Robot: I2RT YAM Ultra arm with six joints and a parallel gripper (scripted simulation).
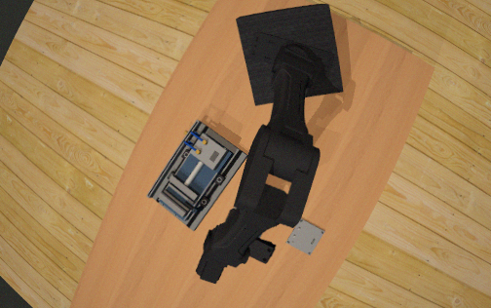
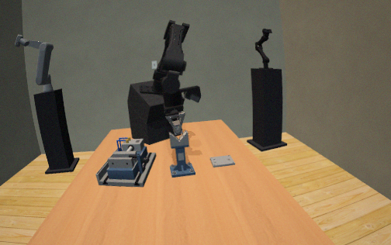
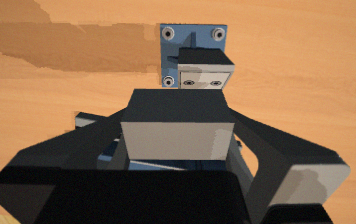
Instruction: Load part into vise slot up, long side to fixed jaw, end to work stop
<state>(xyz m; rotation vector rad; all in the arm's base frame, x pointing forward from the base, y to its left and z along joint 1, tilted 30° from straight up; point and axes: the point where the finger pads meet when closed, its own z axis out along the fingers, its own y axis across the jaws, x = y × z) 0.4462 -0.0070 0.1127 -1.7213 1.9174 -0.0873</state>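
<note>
My gripper is now right at the part. Also, from my hand: black rod 2 cm ahead, 18 cm to the right, 8 cm below; then cylinder rod 8 cm behind, 20 cm to the right, 9 cm below; then moving jaw 3 cm behind, 22 cm to the right, 9 cm below.
</note>
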